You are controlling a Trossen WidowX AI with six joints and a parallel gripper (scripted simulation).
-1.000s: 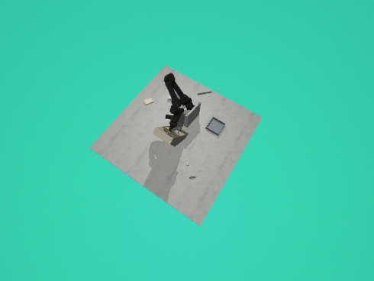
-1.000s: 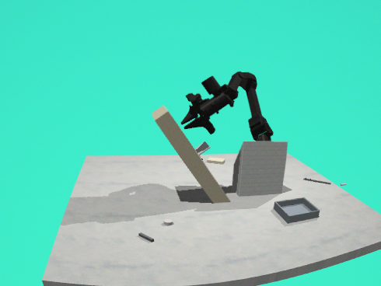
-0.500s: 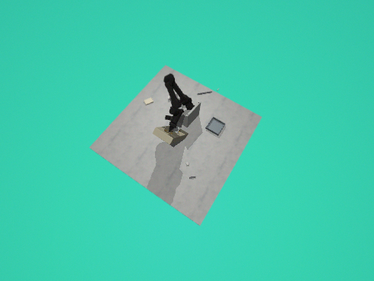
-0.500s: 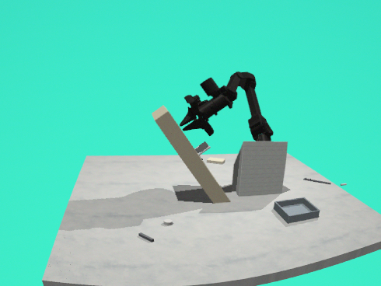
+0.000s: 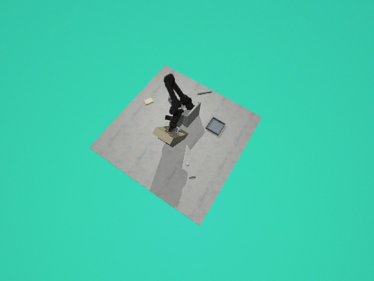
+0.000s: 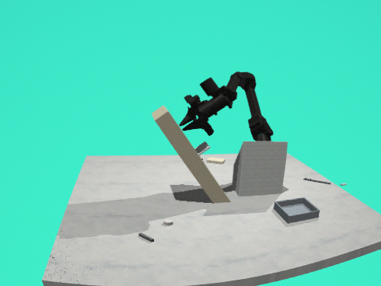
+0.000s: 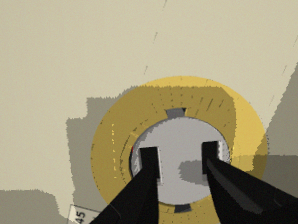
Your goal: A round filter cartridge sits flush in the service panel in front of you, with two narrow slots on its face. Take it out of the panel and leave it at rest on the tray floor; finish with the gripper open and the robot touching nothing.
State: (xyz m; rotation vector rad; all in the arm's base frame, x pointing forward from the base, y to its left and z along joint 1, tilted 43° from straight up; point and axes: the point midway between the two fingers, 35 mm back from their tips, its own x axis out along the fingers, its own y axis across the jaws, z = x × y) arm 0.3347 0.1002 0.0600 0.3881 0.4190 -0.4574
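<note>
Right now the white filter cartridge is 20 mm ahead of my gripper tip and 10 mm below it. The rest, counted from my gripper tip: tan slab 230 mm behind, 510 mm to the right, 280 mm below; then grey tray 450 mm behind, 240 mm to the left, 280 mm below.
</note>
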